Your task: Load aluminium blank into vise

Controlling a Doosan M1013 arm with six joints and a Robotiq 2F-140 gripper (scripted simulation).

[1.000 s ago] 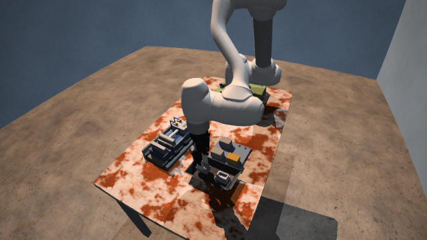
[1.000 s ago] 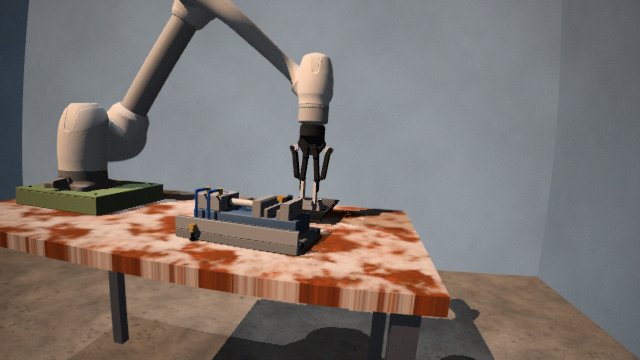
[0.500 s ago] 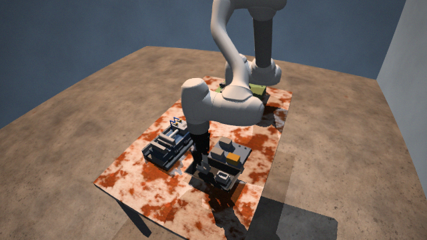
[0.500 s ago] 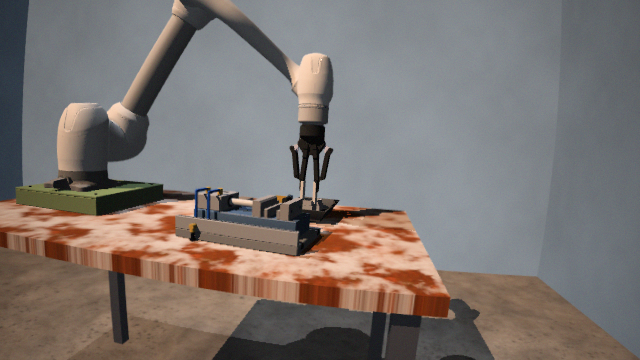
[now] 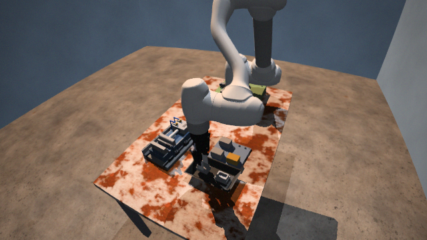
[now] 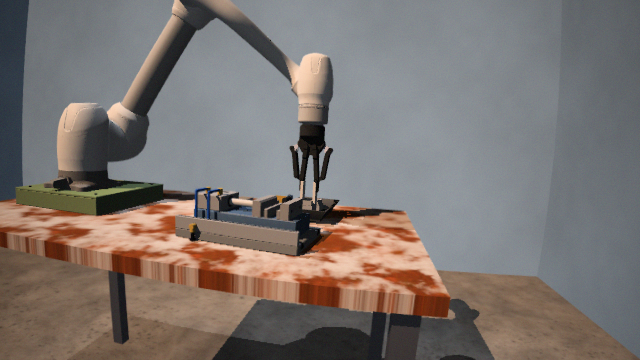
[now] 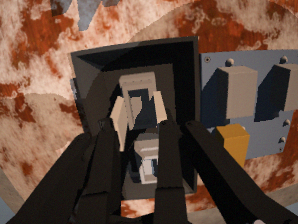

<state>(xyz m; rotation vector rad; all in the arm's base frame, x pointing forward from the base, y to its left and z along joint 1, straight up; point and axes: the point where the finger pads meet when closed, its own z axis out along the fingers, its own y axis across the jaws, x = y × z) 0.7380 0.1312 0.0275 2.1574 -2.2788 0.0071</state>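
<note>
The aluminium blank is 12 cm behind my hand, 6 cm below it and 1 cm to the left of it. The rest, counted from my hand: brass blank: 12 cm behind, 10 cm to the left, 6 cm below; then infeed plate: 17 cm behind, 8 cm below, 6 cm to the left; then vise: 25 cm to the right, 9 cm behind, 4 cm below.
</note>
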